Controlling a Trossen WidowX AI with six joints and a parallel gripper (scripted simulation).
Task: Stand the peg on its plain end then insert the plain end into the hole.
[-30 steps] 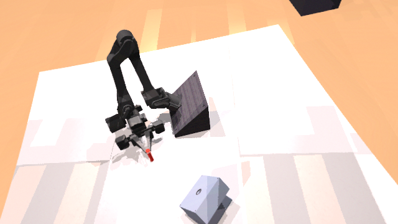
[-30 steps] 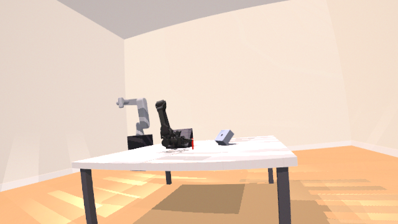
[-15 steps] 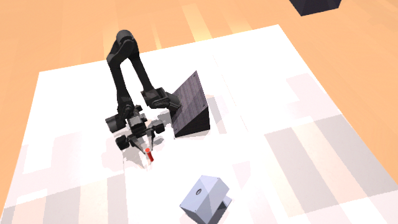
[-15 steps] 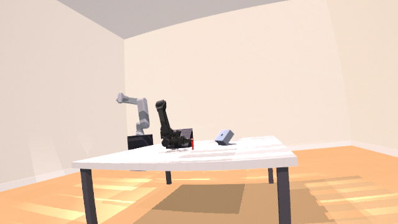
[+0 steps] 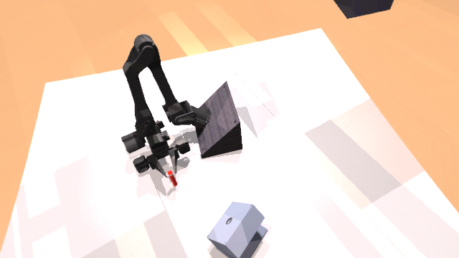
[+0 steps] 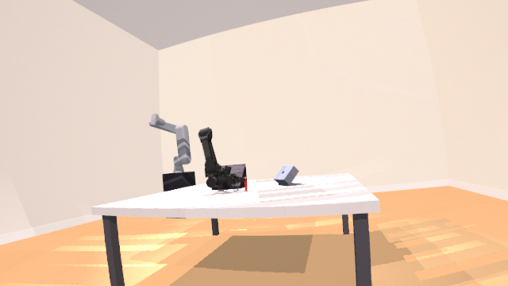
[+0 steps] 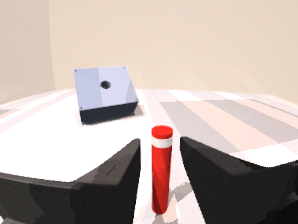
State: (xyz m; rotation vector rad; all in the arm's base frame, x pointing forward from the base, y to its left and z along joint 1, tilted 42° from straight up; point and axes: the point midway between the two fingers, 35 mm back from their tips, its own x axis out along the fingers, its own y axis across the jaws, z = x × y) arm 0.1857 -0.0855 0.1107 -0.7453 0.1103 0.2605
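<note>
The red peg is 1 cm below my gripper tip. The rest, counted from my gripper tip: sloped panel 21 cm ahead, 17 cm to the left, 1 cm below.
</note>
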